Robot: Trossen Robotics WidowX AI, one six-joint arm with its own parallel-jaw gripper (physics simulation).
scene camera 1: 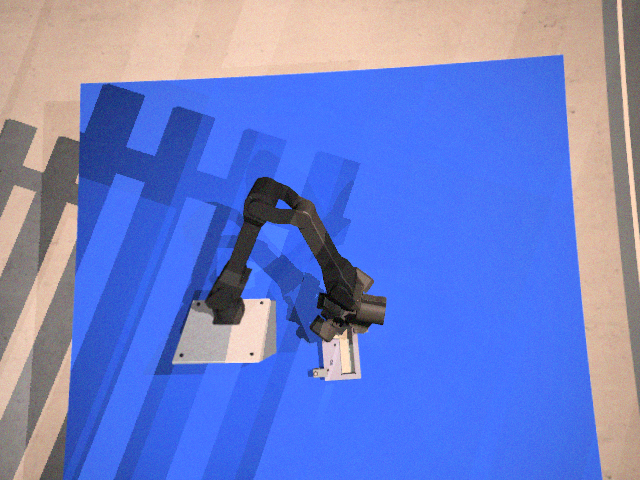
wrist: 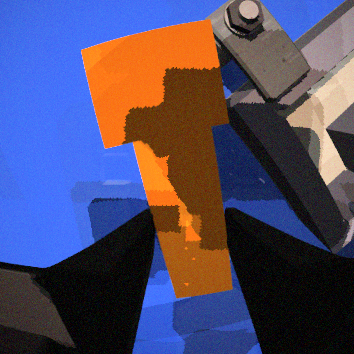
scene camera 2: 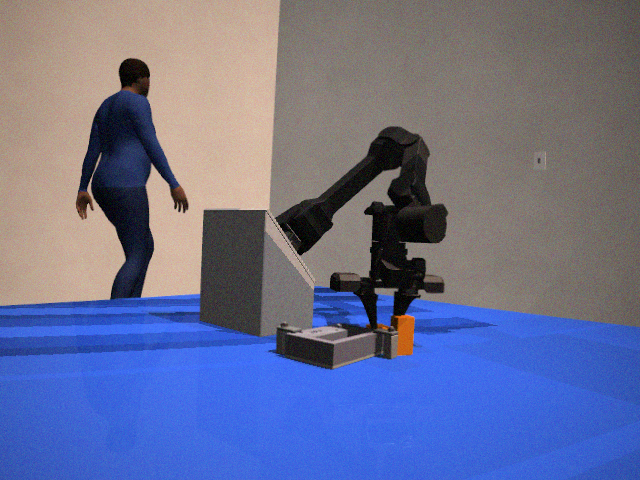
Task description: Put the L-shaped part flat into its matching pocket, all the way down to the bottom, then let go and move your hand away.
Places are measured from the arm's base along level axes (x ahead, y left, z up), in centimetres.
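Pixels of known places: gripper, fingertip midpoint: (wrist: 189, 217); arm's base, link origin: (scene camera 1: 229, 314) (scene camera 2: 271, 259).
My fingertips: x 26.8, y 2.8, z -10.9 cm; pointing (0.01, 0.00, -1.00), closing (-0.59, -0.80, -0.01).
Observation:
Ahead of a thing's pixels: the offset from my fingertips to its top centre. "pt": to the spot under its first point.
The orange L-shaped part @(dx +1.1, dy -0.5, dz +3.9 cm) (scene camera 2: 404, 335) (wrist: 155, 60) is outside the grey fixture @(dx -0.7, dy -11.4, dz +2.6 cm) (scene camera 1: 333, 364) (scene camera 2: 307, 352) (wrist: 285, 170), close beside one end of it. One leg of the part stands up and the other runs low along the mat. The fixture has a walled pocket with a cream floor, partly visible in the first scene view. My gripper (scene camera 2: 386, 319) (wrist: 189, 217) points down and is shut on the low leg, with a black finger against each side. The arm hides the part in the first scene view.
A metal clamp with a bolt @(pt dx +5.8, dy -6.8, dz +0.3 cm) (scene camera 2: 389, 343) (wrist: 272, 62) is at the fixture's end next to the part. Another clamp @(pt dx -6.1, dy -16.8, dz +1.9 cm) (scene camera 1: 318, 372) (scene camera 2: 287, 339) is at the far end. The arm's wedge-shaped base (scene camera 1: 248, 341) (scene camera 2: 232, 268) stands nearby. A person (scene camera 2: 124, 149) is in the background.

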